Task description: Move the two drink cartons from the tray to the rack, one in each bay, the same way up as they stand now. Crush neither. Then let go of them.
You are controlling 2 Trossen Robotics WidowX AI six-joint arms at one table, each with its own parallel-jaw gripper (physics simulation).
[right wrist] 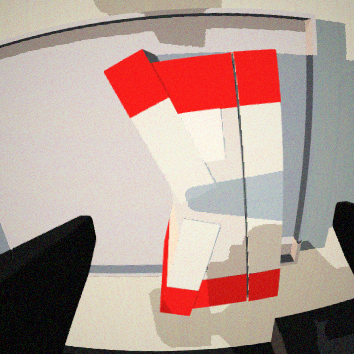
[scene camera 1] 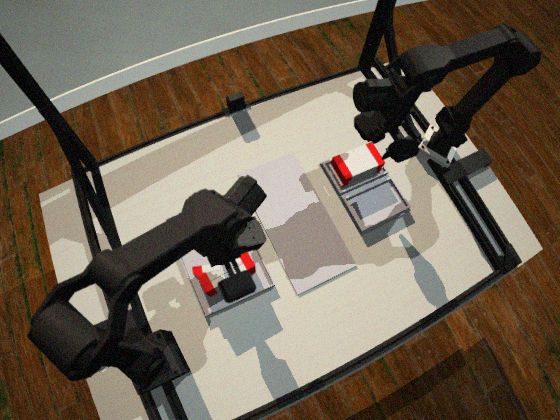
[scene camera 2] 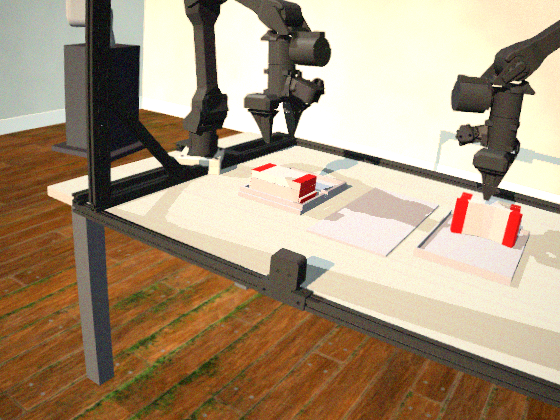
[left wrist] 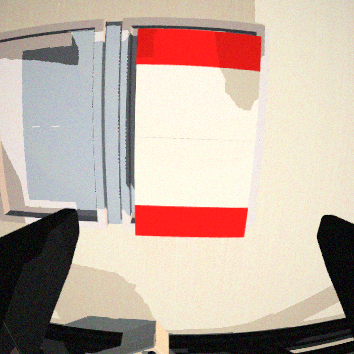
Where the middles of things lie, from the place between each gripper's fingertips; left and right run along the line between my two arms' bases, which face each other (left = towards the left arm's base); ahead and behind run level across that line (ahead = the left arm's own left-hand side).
Right now the pale flat mat (scene camera 1: 309,246) is 210 mm to the left of my right hand, 90 mm below it and 10 mm behind it.
My left hand is 1 cm short of the pale flat mat, 23 cm to the left of it and 12 cm above it.
